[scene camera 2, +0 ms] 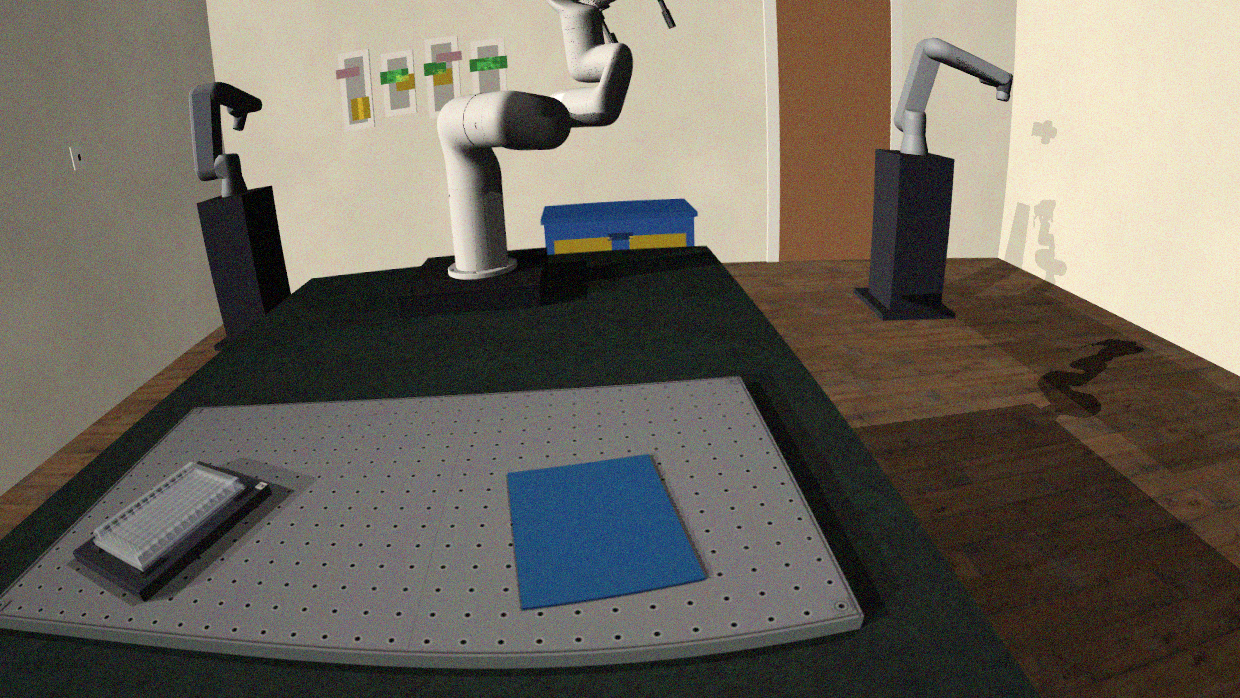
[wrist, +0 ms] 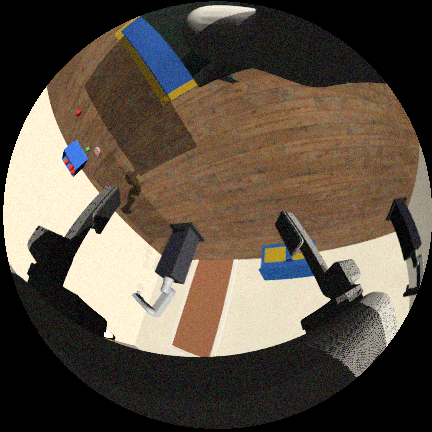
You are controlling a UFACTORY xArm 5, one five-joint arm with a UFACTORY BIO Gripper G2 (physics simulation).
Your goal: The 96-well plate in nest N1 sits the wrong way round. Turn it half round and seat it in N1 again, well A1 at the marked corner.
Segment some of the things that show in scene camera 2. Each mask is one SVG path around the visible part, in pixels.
A clear 96-well plate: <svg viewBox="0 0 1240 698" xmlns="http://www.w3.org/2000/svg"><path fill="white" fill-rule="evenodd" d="M245 486L241 484L238 477L189 462L96 528L93 532L96 537L93 539L93 542L106 552L144 572L161 556L164 557L227 506L235 496L245 489Z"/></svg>
